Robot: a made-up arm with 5 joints. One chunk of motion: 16 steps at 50 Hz.
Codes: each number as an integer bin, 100 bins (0 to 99) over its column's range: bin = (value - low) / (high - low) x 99, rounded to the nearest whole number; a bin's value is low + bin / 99 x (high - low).
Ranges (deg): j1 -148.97..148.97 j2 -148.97..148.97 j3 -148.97..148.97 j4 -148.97..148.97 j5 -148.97..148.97
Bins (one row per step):
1: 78 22 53 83 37
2: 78 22 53 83 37
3: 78 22 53 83 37
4: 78 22 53 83 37
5: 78 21 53 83 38
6: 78 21 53 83 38
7: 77 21 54 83 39
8: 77 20 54 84 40
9: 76 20 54 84 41
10: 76 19 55 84 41
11: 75 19 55 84 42
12: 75 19 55 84 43
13: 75 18 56 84 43
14: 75 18 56 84 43
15: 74 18 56 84 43
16: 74 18 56 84 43
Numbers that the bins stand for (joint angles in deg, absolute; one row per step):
1: 85.77 -82.76 10.53 100.82 -37.62
2: 85.77 -82.76 10.53 100.82 -37.62
3: 85.77 -82.76 10.53 100.82 -37.62
4: 85.77 -82.76 10.53 100.82 -37.62
5: 85.77 -85.77 10.53 100.82 -34.61
6: 85.77 -85.77 10.53 100.82 -34.61
7: 82.76 -85.77 13.54 100.82 -31.60
8: 82.76 -88.78 13.54 103.83 -28.59
9: 79.75 -88.78 13.54 103.83 -25.58
10: 79.75 -91.79 16.55 103.83 -25.58
11: 76.74 -91.79 16.55 103.83 -22.57
12: 76.74 -91.79 16.55 103.83 -19.56
13: 76.74 -94.80 19.56 103.83 -19.56
14: 76.74 -94.80 19.56 103.83 -19.56
15: 73.73 -94.80 19.56 103.83 -19.56
16: 73.73 -94.80 19.56 103.83 -19.56

